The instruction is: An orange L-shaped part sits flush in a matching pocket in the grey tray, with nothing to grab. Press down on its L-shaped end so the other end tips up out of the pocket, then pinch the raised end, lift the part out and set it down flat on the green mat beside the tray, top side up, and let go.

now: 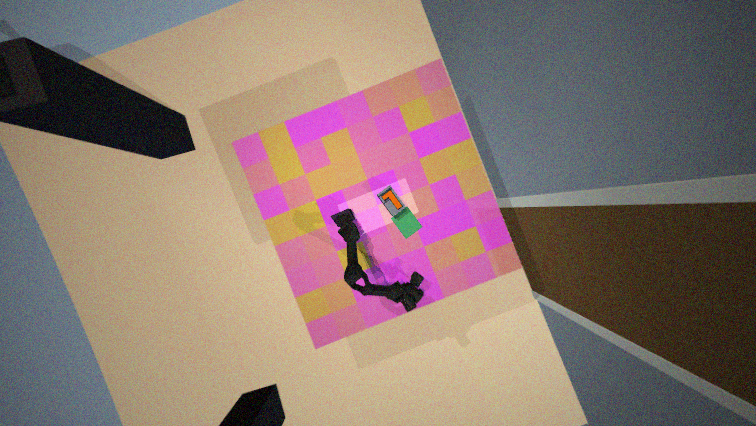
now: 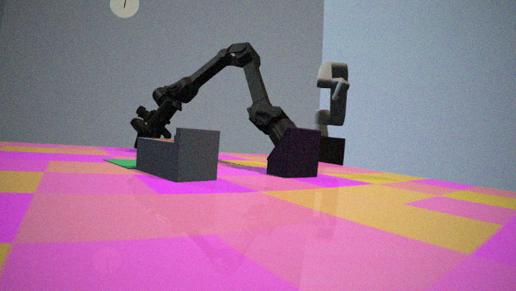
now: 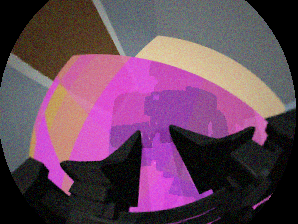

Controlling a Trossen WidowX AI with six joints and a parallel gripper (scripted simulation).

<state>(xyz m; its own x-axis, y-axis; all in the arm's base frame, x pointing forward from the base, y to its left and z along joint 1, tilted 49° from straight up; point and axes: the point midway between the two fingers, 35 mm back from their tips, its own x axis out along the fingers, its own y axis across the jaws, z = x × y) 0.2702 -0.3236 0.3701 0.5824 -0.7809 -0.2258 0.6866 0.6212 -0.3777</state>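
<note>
My gripper tip is now 10 mm past the orange L-shaped part, 530 mm to the right of it and 40 mm below it. The rest, counted from my gripper tip: green mat 50 mm ahead, 380 mm to the left, 20 mm below.
</note>
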